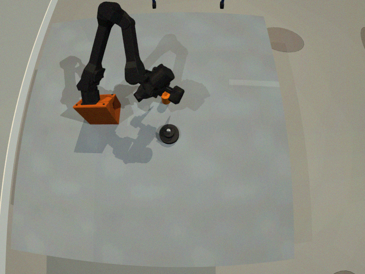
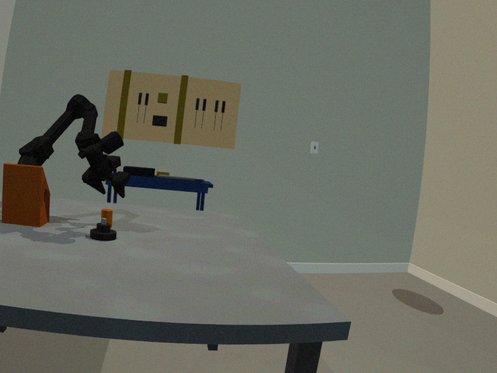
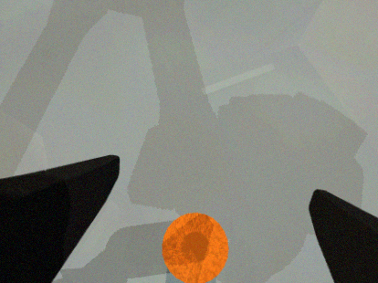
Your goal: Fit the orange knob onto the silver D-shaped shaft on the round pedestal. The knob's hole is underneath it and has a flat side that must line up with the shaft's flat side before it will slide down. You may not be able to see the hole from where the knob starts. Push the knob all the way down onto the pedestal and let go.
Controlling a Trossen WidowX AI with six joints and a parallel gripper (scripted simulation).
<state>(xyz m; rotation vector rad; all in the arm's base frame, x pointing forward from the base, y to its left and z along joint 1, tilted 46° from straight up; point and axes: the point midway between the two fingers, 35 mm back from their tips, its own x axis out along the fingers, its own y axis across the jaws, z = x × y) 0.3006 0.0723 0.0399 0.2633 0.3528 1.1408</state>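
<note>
Now: the orange knob 20 mm behind my gripper tip, 20 mm to the right of it and 70 mm below it. Round my gripper tip: round pedestal: 190 mm to the right, 80 mm below.
</note>
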